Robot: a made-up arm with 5 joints.
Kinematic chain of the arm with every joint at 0, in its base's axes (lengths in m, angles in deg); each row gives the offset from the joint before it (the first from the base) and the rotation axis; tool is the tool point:
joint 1: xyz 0 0 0.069 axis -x
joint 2: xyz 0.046 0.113 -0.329 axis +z
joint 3: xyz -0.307 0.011 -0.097 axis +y
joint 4: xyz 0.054 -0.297 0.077 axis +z
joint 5: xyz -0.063 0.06 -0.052 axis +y
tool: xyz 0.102 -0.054 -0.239
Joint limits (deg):
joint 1: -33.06..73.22
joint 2: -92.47..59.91
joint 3: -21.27..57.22
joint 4: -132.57..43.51
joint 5: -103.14..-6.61
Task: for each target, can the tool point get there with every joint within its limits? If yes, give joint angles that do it. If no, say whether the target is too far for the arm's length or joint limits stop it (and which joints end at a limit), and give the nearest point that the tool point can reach.
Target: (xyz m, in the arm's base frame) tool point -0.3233 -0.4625 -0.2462
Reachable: yes | joints 30.83 -23.39 46.39 -68.22 -65.94
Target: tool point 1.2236 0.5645 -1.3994
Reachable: no: too far | nearest point 0.2993 0.1043 -0.5812 | short by 1.317 m
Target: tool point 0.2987 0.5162 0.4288
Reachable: no: joint limits stop it (at a limit: joint 1, joint 2, joint 3, joint 4, joint 5) | nearest point -0.1248 0.4014 0.0882 | short by 0.555 m
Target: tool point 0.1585 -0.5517 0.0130
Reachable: yes | joints 64.94 36.17 10.34 -7.89 -48.77
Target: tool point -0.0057 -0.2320 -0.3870
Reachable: yes | joints -15.27 9.64 36.32 -70.12 -94.23
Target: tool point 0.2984 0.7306 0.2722
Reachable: no: joint limits stop it (at a limit: joint 1, joint 2, joint 3, joint 4, joint 5) | nearest point -0.1248 0.4014 0.0882 | short by 0.567 m
